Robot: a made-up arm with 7 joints. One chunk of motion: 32 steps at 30 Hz.
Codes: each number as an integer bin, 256 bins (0 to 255) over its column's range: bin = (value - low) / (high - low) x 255, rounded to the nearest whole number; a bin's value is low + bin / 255 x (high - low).
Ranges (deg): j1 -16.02..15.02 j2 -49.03..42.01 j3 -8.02..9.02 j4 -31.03..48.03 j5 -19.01..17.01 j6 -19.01..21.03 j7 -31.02..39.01
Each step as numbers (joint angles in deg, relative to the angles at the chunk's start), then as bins.
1 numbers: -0.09 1.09 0.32 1.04 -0.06 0.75 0.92
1 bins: 131 140 125 103 134 126 116
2 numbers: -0.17 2.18 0.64 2.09 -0.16 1.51 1.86
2 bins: 130 143 130 107 133 131 120
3 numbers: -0.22 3.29 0.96 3.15 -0.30 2.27 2.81
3 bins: 130 147 134 110 132 136 123
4 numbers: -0.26 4.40 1.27 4.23 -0.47 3.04 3.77
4 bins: 129 150 139 114 131 140 127
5 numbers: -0.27 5.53 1.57 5.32 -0.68 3.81 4.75
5 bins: 129 153 144 117 130 145 130
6 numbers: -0.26 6.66 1.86 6.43 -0.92 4.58 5.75
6 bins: 129 156 148 121 128 150 134
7 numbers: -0.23 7.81 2.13 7.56 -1.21 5.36 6.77
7 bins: 130 159 152 124 126 155 138
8 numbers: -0.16 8.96 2.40 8.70 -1.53 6.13 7.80
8 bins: 130 162 156 128 124 160 141
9 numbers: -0.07 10.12 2.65 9.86 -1.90 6.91 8.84
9 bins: 131 166 160 132 121 165 145
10 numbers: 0.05 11.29 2.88 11.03 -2.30 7.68 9.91
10 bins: 132 169 163 136 118 170 149
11 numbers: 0.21 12.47 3.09 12.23 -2.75 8.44 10.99
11 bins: 133 172 166 140 115 175 153
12 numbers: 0.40 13.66 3.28 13.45 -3.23 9.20 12.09
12 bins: 135 176 169 143 112 180 157
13 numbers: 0.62 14.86 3.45 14.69 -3.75 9.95 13.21
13 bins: 137 179 172 147 108 184 161
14 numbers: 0.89 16.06 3.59 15.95 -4.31 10.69 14.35
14 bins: 139 182 174 152 104 189 165
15 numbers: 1.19 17.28 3.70 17.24 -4.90 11.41 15.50
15 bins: 141 186 175 156 100 194 169
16 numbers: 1.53 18.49 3.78 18.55 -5.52 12.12 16.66
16 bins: 144 189 177 160 96 198 174
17 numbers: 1.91 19.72 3.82 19.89 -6.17 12.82 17.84
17 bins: 147 193 177 164 91 203 178
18 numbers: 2.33 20.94 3.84 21.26 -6.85 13.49 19.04
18 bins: 151 196 177 169 86 207 182
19 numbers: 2.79 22.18 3.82 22.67 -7.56 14.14 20.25
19 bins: 155 199 177 173 81 211 187
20 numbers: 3.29 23.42 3.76 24.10 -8.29 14.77 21.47
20 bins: 159 203 176 178 76 215 191
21 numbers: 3.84 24.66 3.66 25.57 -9.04 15.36 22.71
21 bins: 163 206 175 183 71 219 196
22 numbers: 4.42 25.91 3.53 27.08 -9.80 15.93 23.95
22 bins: 168 210 173 187 65 223 200
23 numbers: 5.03 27.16 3.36 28.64 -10.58 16.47 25.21
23 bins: 173 213 170 192 60 226 205
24 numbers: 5.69 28.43 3.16 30.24 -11.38 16.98 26.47
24 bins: 178 217 167 198 54 229 209
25 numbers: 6.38 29.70 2.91 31.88 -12.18 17.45 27.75
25 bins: 184 221 164 203 48 232 214
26 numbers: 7.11 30.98 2.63 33.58 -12.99 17.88 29.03
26 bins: 190 224 159 208 43 235 219
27 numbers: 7.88 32.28 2.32 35.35 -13.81 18.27 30.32
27 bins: 196 228 155 214 37 237 223
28 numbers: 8.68 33.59 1.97 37.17 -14.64 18.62 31.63
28 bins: 203 231 149 220 31 240 228
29 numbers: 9.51 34.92 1.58 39.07 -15.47 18.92 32.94
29 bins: 210 235 144 226 25 242 233
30 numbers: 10.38 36.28 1.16 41.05 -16.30 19.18 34.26
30 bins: 217 239 137 232 19 243 238
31 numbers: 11.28 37.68 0.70 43.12 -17.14 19.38 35.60
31 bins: 224 243 130 239 13 244 243
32 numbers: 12.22 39.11 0.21 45.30 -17.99 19.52 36.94
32 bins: 232 247 123 246 7 245 247
